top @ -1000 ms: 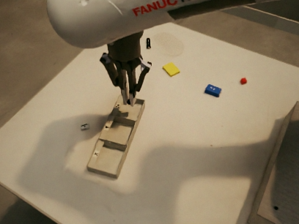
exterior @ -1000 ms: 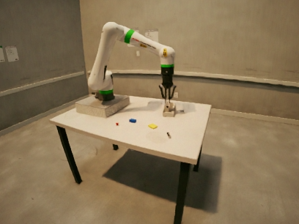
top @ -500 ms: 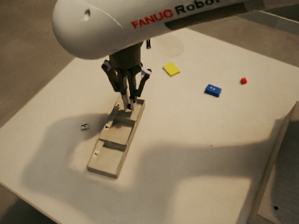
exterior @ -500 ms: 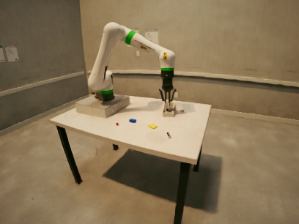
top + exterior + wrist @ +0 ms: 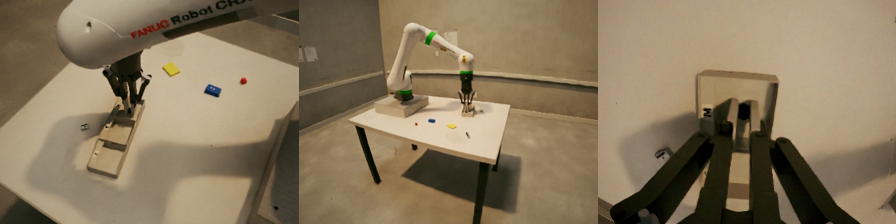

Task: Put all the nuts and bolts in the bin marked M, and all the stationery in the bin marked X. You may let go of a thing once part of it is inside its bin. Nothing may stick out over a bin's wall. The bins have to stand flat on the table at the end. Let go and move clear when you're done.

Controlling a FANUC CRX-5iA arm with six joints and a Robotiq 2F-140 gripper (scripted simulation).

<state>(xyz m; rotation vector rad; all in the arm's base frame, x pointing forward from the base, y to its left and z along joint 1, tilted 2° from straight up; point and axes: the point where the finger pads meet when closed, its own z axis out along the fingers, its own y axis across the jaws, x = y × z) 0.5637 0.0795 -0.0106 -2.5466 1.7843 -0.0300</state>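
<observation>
My hand is 30 mm above the black nut. Also, from my hand: yellow pad: 230 mm to the right, 40 mm below; then pale bin: 20 mm behind, 80 mm to the left, 30 mm below; then grey item: 80 mm ahead, 120 mm to the left, 40 mm below.
</observation>
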